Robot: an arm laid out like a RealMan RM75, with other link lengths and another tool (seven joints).
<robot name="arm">
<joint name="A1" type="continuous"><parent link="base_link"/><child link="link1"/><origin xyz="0 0 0.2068"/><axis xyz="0 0 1"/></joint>
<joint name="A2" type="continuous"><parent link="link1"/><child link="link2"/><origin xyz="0 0 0" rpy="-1.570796 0 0"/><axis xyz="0 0 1"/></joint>
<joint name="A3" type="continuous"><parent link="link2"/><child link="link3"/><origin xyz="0 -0.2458 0" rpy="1.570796 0 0"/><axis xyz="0 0 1"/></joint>
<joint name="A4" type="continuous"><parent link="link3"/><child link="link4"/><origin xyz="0 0 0" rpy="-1.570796 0 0"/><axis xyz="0 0 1"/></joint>
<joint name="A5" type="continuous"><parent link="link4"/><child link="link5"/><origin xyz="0 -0.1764 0" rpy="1.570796 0 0"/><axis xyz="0 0 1"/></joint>
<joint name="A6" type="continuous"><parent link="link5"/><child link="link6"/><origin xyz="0 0 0" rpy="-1.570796 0 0"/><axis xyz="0 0 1"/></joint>
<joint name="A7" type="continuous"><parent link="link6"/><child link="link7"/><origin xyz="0 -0.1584 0" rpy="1.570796 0 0"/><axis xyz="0 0 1"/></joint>
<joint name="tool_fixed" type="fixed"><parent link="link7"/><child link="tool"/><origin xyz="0.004 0 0.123" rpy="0 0.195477 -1.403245"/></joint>
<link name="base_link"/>
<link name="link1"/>
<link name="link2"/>
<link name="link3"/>
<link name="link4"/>
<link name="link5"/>
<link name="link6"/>
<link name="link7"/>
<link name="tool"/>
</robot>
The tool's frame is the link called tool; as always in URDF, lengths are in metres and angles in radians. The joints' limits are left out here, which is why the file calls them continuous.
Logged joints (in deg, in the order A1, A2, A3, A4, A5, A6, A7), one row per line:
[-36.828 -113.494 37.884 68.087 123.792 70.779 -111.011]
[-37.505 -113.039 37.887 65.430 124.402 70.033 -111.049]
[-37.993 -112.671 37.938 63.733 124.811 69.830 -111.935]
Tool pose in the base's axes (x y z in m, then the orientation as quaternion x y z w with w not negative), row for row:
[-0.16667 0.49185 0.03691 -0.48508 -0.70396 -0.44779 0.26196]
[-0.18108 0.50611 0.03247 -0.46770 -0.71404 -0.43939 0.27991]
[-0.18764 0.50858 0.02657 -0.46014 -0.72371 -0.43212 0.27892]
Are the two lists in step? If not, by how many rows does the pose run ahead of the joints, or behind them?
The pose runs 1 row behind the joints: the pose in row i belongs to the joints in row i - 1.
